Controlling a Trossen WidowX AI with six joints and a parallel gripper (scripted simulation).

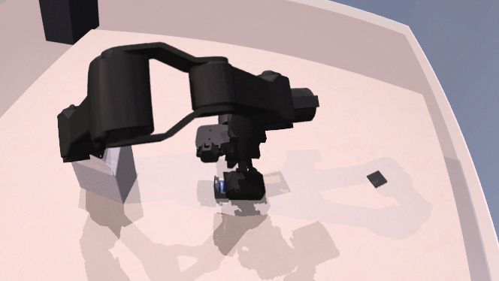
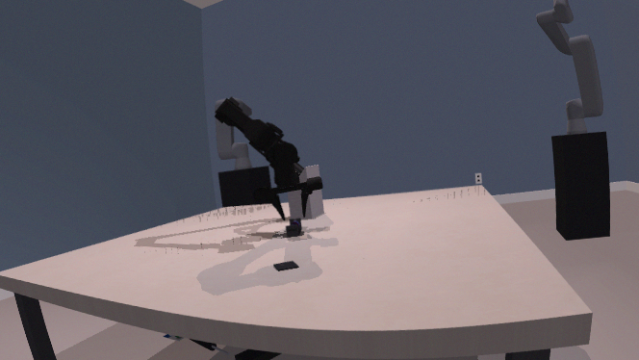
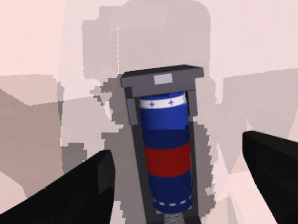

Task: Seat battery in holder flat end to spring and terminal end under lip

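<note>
The battery lies 1 cm ahead of my gripper tip and 2 cm below it. From my gripper tip the other things lie so: black square 32 cm ahead, 14 cm to the left, 4 cm below.
</note>
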